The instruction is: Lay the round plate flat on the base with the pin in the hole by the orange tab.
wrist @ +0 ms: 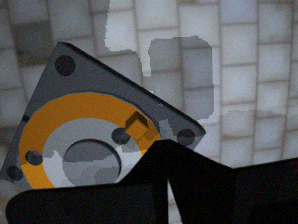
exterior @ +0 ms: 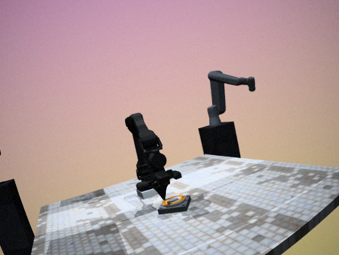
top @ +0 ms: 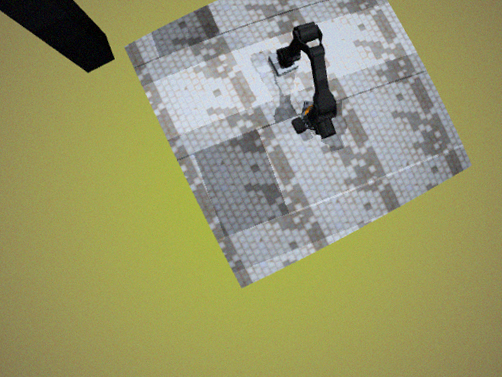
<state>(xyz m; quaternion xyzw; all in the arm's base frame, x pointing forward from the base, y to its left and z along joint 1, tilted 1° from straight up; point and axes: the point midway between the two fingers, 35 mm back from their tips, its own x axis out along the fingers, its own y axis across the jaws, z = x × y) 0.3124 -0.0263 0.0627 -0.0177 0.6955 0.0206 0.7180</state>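
My gripper tip is 10 mm past the round orange plate, 30 mm to the right of it and 20 mm above it.
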